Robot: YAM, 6 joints.
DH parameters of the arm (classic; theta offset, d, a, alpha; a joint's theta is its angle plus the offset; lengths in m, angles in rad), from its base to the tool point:
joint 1: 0 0.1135 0.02 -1.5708
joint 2: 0 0 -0.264 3.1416
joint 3: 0.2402 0 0.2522 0
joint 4: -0.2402 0 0.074 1.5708
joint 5: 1.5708 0 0 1.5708
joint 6: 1.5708 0.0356 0 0
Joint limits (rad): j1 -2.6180..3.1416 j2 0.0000..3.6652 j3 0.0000..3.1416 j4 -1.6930..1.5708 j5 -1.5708..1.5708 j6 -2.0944..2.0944
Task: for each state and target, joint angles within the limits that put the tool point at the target. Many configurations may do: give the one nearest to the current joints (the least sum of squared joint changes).
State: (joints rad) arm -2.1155 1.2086 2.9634 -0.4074 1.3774 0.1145
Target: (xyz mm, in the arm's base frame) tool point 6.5 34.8 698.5
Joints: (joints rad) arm -2.6180 1.3347 2.8170 -0.5350 0.8561 0.1145
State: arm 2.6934 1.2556 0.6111 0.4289 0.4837 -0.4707
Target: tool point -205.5 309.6 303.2
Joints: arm 2.2012 1.5857 1.0569 0.5052 0.4813 -0.4707
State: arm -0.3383 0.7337 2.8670 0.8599 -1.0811 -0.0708
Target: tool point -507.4 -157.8 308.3
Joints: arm 0.3605 0.5131 3.0334 0.9411 -1.0747 -0.0708
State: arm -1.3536 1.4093 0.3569 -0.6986 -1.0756 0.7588
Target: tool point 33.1 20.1 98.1
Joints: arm -0.5861 1.4549 0.0269 -1.1374 -1.3955 0.7588
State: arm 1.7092 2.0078 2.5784 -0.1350 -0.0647 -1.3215
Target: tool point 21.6 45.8 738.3
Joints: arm 1.1961 1.6135 2.9055 0.1919 0.0941 -1.3215
